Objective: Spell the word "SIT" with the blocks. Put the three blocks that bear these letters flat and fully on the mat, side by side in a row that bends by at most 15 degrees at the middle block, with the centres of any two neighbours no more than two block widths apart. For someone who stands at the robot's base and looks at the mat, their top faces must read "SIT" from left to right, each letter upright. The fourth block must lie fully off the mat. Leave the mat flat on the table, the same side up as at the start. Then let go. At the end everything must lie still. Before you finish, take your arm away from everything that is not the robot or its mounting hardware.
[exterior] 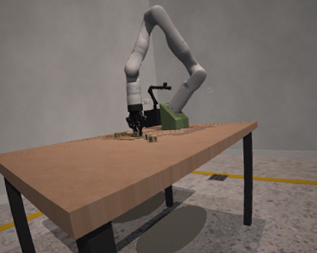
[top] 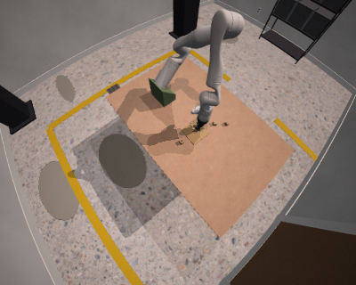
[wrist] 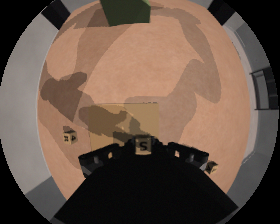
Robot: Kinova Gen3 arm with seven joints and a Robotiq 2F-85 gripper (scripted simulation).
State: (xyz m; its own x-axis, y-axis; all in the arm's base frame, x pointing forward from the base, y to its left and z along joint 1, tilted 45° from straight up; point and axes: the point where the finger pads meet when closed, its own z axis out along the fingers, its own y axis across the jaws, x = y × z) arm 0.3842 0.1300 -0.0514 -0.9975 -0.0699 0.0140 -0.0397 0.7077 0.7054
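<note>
Right now the tan mat is 40 mm to the right of my hand and 20 mm below it.
</note>
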